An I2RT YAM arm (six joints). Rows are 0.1 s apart.
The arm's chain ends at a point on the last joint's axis. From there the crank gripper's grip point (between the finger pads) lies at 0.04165 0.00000 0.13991 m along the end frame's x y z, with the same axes.
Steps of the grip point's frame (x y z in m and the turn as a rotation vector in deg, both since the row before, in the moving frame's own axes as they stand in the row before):
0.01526 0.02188 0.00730 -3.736 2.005 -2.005
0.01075 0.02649 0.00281 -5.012 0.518 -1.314
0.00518 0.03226 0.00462 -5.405 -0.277 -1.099
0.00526 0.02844 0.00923 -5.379 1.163 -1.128
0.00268 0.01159 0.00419 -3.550 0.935 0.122
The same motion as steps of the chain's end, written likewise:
0.01026 0.01436 0.00909 -3.736 2.005 -2.005
0.00936 0.01525 0.00368 -5.012 0.518 -1.314
0.00574 0.01986 0.00500 -5.405 -0.277 -1.099
0.00231 0.01621 0.01068 -5.379 1.163 -1.128
0.00041 0.00286 0.00516 -3.550 0.935 0.122

